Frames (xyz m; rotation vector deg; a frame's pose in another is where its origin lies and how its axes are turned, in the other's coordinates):
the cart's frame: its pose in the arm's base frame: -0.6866 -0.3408 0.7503 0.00 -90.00 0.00
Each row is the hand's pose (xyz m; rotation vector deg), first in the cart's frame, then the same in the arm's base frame.
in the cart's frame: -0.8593 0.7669 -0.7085 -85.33 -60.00 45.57
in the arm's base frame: 0.0219 0.4261 -0.1090 -117.19 -120.11 -35.60
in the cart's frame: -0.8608 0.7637 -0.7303 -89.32 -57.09 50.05
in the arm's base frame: 0.0437 0.4229 -0.1105 -123.40 -113.87 -34.77
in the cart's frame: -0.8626 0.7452 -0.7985 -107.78 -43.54 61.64
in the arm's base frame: 0.1119 0.4044 -0.1123 -142.59 -86.45 -38.83
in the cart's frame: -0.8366 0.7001 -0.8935 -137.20 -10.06 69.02
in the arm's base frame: 0.2069 0.3593 -0.0863 -155.01 -34.37 -51.25
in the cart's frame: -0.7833 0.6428 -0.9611 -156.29 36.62 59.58
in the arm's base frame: 0.2745 0.3020 -0.0330 -141.99 15.44 -63.61
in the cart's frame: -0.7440 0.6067 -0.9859 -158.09 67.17 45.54
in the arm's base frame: 0.2993 0.2659 0.0063 -124.37 38.85 -68.74
